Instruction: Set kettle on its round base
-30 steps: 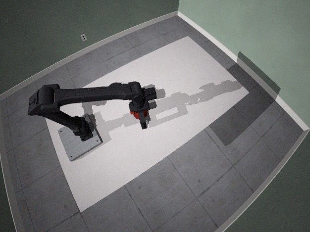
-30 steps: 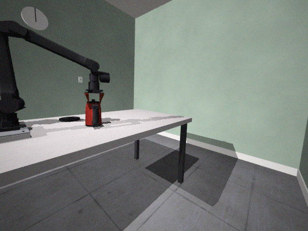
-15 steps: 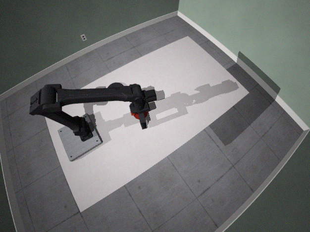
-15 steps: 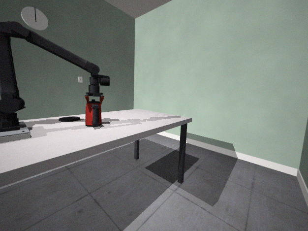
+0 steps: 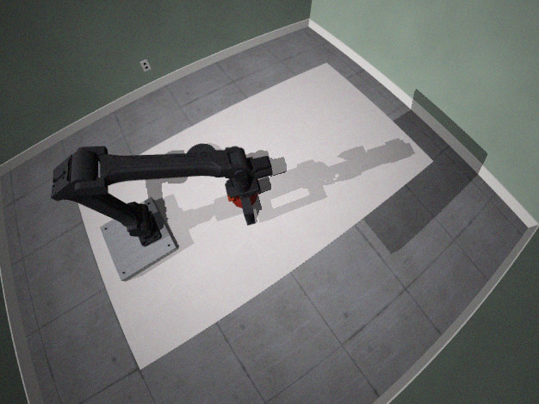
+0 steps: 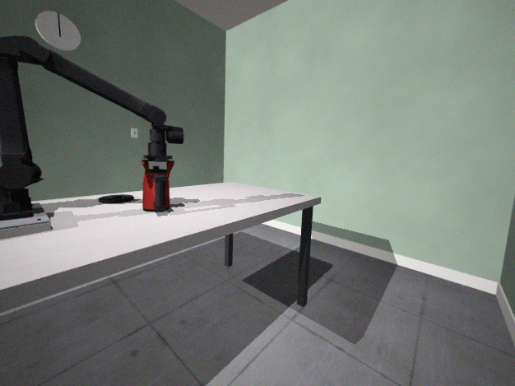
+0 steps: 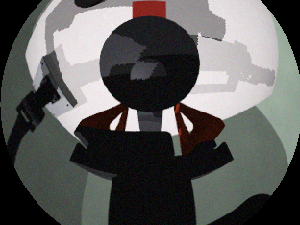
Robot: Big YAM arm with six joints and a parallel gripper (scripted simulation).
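My gripper is now 5 cm above the red kettle and 2 cm to the right of it. From my hand the other things lie so: black round base: 34 cm to the left, 14 cm below, 8 cm behind.
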